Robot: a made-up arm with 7 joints.
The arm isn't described. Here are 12 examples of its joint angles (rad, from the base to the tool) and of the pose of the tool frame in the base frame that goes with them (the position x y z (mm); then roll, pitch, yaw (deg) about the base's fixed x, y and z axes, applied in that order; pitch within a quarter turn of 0, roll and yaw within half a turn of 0).
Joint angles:
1: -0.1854 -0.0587 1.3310 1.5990 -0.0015 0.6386 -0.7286
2: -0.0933 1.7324 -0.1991 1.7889 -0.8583 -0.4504 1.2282
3: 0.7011 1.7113 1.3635 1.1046 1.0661 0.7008 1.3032
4: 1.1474 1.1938 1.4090 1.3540 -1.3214 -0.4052 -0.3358
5: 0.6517 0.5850 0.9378 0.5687 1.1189 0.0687 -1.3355
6: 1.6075 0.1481 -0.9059 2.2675 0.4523 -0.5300 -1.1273
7: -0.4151 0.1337 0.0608 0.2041 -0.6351 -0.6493 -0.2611
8: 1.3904 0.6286 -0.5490 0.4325 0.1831 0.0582 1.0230
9: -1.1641 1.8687 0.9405 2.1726 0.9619 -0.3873 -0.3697
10: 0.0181 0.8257 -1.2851 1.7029 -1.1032 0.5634 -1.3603
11: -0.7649 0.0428 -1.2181 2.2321 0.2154 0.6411 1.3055
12: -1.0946 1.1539 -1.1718 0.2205 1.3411 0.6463 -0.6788
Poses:
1: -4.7 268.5 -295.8 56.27 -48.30 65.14
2: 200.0 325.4 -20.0 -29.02 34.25 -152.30
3: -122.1 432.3 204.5 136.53 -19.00 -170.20
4: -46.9 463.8 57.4 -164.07 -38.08 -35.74
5: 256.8 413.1 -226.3 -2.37 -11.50 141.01
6: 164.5 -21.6 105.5 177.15 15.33 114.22
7: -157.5 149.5 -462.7 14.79 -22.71 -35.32
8: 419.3 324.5 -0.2 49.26 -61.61 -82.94
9: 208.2 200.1 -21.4 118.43 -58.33 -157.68
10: 64.5 135.9 -320.9 131.04 11.60 -126.71
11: -71.9 -67.3 -157.6 -153.10 -37.08 1.81
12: -202.9 513.1 -124.7 150.92 56.91 68.49
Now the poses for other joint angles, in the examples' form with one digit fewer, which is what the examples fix.
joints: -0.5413 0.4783 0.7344 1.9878 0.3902 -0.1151 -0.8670
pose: 61 288 -176 -175.5 -64.3 -112.6
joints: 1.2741 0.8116 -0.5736 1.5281 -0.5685 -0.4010 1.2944
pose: 325 217 85 53.8 25.6 -126.2
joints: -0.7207 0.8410 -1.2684 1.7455 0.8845 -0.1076 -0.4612
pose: -161 136 -276 -24.6 -5.9 -9.2
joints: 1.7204 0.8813 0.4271 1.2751 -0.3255 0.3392 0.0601
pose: 128 402 204 -151.1 -35.2 -132.0
